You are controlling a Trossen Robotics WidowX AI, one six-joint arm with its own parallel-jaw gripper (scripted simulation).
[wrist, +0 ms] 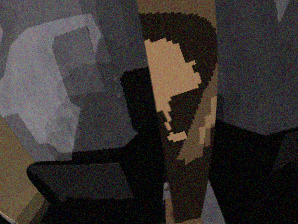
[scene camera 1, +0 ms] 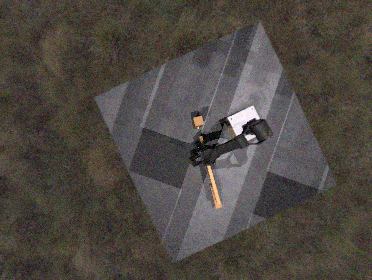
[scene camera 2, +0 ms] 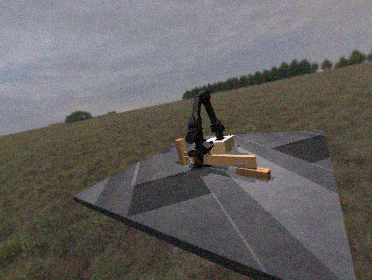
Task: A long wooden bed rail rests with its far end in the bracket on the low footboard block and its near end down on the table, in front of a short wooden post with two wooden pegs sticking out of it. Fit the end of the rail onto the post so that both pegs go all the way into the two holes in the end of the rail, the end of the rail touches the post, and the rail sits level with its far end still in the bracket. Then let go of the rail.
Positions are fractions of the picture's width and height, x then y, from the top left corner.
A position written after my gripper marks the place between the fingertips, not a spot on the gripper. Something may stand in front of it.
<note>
In view: my gripper (wrist: 0.59, 0.53) and a wooden bed rail (wrist: 0.61, 0.23).
</note>
